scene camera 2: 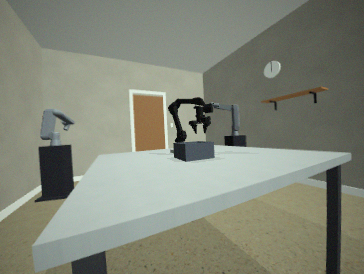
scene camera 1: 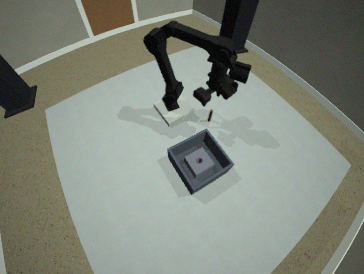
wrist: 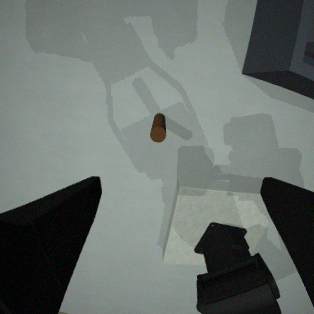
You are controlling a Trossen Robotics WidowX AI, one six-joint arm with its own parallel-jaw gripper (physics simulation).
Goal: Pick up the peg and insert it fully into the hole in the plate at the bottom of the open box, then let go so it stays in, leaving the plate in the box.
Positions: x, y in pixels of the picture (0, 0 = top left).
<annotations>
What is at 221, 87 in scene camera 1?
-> My gripper.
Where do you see a grey box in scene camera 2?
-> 198, 150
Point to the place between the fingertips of my gripper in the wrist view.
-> At 183, 185
</annotations>
